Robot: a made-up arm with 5 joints.
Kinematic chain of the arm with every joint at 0, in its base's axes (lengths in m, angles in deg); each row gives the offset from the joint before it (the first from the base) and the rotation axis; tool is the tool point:
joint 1: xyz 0 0 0.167 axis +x
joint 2: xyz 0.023 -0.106 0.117 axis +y
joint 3: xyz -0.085 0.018 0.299 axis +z
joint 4: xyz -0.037 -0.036 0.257 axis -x
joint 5: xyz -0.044 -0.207 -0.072 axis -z
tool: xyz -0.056 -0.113 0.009
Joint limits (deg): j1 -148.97..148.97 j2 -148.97..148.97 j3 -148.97..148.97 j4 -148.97..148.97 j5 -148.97..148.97
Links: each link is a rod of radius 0.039 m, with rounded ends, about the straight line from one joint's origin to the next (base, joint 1, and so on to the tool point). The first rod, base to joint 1, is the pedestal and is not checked.
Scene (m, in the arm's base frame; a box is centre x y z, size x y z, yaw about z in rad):
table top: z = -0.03
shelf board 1: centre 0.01 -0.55 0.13 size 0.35 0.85 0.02 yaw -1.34
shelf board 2: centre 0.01 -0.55 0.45 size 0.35 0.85 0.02 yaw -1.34
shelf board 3: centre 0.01 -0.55 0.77 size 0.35 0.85 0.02 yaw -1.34
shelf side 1: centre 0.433 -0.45 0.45 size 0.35 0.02 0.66 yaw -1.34
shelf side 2: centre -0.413 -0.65 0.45 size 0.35 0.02 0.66 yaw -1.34
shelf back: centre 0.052 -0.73 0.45 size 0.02 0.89 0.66 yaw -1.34
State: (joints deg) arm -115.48 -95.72 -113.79 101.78 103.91
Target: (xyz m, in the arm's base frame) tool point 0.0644 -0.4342 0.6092
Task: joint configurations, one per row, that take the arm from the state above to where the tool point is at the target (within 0.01 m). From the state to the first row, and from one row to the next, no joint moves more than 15 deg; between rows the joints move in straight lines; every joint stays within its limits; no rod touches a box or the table.
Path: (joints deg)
1: -105.72 -84.99 -99.80 87.29 95.54
2: -95.96 -74.26 -85.80 72.79 87.18
3: -86.20 -63.53 -71.81 58.30 78.81
4: -76.43 -52.80 -57.82 43.81 70.44
5: -66.67 -42.07 -43.82 29.31 62.08
6: -56.91 -31.34 -29.83 14.82 53.71
7: -47.15 -20.61 -15.84 0.33 45.35
8: -37.39 -9.88 -1.84 -14.17 36.98
9: -27.63 0.85 12.15 -28.66 28.61
10: -17.87 11.58 26.14 -43.15 20.25
11: -8.11 22.31 40.13 -57.65 11.88
12: -1.45 21.96 37.23 -44.67 18.59
13: 5.21 21.61 34.32 -31.70 25.30

